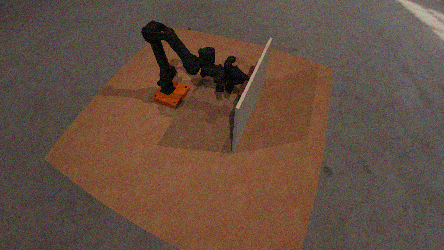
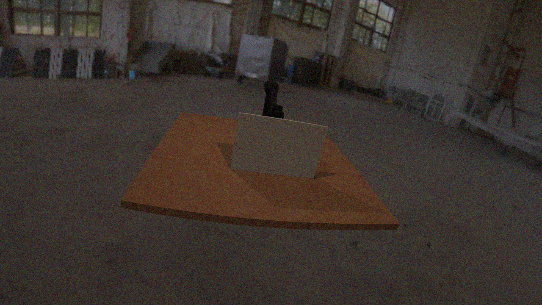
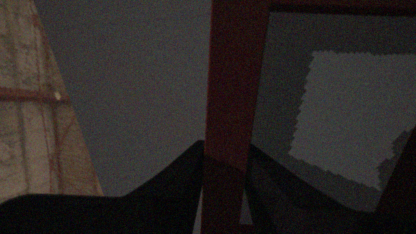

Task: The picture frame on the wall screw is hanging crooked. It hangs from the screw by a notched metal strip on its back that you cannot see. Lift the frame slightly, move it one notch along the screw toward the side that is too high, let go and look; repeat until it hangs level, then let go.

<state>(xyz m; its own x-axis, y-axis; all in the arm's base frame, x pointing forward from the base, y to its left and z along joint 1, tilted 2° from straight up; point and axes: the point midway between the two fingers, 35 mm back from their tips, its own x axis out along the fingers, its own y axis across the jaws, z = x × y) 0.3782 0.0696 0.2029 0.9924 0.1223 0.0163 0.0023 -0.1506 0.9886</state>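
The dark red picture frame lies 5 cm below my gripper tip. Also, from my gripper tip: white wall panel: 7 cm below, 2 cm ahead, 1 cm to the left.
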